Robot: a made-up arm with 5 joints. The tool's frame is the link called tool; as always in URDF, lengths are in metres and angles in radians. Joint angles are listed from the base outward. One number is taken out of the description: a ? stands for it. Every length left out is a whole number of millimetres.
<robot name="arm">
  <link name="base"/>
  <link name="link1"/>
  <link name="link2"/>
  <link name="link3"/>
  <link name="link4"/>
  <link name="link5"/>
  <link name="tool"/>
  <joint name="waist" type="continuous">
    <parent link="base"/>
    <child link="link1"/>
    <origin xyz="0.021 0 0.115" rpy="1.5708 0 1.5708"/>
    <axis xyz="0 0 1"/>
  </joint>
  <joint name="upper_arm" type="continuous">
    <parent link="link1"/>
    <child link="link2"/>
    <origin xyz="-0.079 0.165 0" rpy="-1.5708 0 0"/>
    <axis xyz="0 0 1"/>
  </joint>
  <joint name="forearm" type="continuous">
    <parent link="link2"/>
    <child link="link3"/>
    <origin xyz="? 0.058 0" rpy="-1.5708 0 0"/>
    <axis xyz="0 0 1"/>
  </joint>
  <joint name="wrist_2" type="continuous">
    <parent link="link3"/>
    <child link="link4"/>
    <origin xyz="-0.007 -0.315 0" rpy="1.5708 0 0"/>
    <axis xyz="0 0 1"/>
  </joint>
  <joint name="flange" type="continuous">
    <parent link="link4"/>
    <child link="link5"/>
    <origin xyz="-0.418 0.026 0" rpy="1.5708 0 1.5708"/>
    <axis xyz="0 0 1"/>
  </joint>
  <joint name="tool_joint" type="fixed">
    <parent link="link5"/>
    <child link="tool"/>
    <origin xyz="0.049 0.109 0" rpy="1.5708 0 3.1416"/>
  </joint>
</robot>
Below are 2 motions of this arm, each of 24 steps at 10 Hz.
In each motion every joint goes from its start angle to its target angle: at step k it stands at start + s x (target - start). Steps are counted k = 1, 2, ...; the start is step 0. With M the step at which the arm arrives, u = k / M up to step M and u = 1 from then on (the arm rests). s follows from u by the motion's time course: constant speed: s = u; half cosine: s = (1 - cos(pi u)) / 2; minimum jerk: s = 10 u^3 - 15 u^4 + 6 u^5.
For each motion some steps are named. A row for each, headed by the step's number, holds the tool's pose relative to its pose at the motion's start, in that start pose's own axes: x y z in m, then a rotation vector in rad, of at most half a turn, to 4 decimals.
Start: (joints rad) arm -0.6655 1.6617 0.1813 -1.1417 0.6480
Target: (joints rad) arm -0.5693 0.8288 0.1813 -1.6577 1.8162
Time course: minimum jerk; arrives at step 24
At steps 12, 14, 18, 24:
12: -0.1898 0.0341 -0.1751 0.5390 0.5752 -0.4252
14: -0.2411 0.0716 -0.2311 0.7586 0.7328 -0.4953
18: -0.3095 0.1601 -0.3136 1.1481 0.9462 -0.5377
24: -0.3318 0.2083 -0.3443 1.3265 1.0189 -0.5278

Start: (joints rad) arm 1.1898 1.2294 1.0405 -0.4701 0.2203
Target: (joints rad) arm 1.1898 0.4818 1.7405 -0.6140 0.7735
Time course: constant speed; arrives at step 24
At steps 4, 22, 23, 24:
4: -0.0271 0.0737 0.0661 -0.1281 0.1363 -0.1186
22: 0.0495 0.4733 0.2268 -0.6754 0.7420 -0.6535
23: 0.0608 0.4951 0.2271 -0.7053 0.7735 -0.6828
24: 0.0725 0.5165 0.2265 -0.7352 0.8047 -0.7120

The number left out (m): -0.1
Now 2 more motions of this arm.
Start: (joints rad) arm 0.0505 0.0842 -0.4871 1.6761 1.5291
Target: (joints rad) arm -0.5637 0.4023 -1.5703 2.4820 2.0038
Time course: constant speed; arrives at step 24
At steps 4, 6, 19, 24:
4: 0.0040 0.0001 0.0657 -0.1723 -0.0053 0.0247
6: 0.0050 0.0025 0.0960 -0.2550 -0.0107 0.0318
19: -0.0062 0.0337 0.2311 -0.6945 -0.0970 -0.0211
24: -0.0158 0.0430 0.2505 -0.7993 -0.1475 -0.0913

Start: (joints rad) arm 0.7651 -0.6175 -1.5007 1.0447 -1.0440
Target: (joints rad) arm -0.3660 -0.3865 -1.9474 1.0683 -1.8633
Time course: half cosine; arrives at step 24
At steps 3, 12, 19, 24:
3: 0.0061 0.0029 -0.0200 0.0214 -0.0118 0.0153
12: 0.0276 0.0664 -0.2629 0.2822 -0.1209 0.1159
19: -0.0347 0.1443 -0.4428 0.4643 -0.1693 0.1036
24: -0.0614 0.1646 -0.4812 0.5005 -0.1769 0.0915

